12 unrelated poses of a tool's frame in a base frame.
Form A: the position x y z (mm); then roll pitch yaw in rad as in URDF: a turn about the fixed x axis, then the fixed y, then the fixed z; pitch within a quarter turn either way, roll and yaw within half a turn.
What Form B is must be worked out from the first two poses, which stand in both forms.
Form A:
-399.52, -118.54, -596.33, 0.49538, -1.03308, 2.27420
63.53, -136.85, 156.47, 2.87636, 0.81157, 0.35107
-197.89, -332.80, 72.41, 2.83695, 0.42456, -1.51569
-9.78, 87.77, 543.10, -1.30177, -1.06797, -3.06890
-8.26, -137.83, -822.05, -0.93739, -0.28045, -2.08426
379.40, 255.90, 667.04, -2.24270, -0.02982, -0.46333
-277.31, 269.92, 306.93, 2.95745, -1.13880, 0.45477
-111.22, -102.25, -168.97, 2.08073, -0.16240, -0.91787
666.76, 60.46, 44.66, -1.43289, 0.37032, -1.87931
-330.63, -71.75, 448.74, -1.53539, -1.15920, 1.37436
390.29, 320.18, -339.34, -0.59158, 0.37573, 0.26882
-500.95, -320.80, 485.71, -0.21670, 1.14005, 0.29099
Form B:
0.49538, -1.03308, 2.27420, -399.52, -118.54, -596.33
2.87636, 0.81157, 0.35107, 63.53, -136.85, 156.47
2.83695, 0.42456, -1.51569, -197.89, -332.80, 72.41
-1.30177, -1.06797, -3.06890, -9.78, 87.77, 543.10
-0.93739, -0.28045, -2.08426, -8.26, -137.83, -822.05
-2.24270, -0.02982, -0.46333, 379.40, 255.90, 667.04
2.95745, -1.13880, 0.45477, -277.31, 269.92, 306.93
2.08073, -0.16240, -0.91787, -111.22, -102.25, -168.97
-1.43289, 0.37032, -1.87931, 666.76, 60.46, 44.66
-1.53539, -1.15920, 1.37436, -330.63, -71.75, 448.74
-0.59158, 0.37573, 0.26882, 390.29, 320.18, -339.34
-0.21670, 1.14005, 0.29099, -500.95, -320.80, 485.71

